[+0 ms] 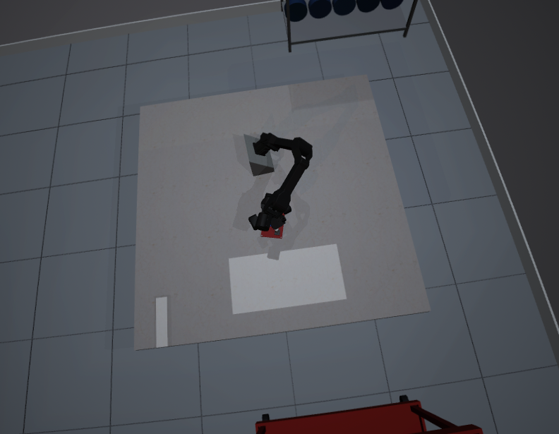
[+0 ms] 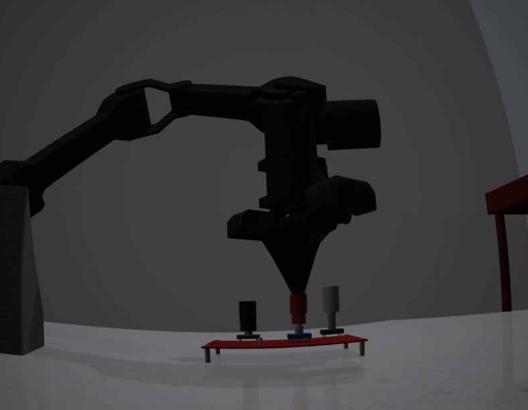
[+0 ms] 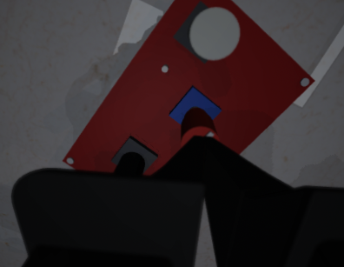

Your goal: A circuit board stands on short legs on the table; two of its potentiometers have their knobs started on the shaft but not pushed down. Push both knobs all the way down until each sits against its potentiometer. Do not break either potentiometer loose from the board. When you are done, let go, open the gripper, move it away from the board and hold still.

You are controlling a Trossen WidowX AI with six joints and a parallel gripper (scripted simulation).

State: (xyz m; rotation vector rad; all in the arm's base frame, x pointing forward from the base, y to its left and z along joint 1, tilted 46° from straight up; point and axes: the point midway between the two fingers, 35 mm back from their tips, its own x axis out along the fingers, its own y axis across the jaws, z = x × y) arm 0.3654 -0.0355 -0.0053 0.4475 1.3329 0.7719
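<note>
Right now my gripper tip is 1 cm above the red knob. Round my gripper tip: black knob (5 cm behind, 3 cm to the left, 2 cm below).
</note>
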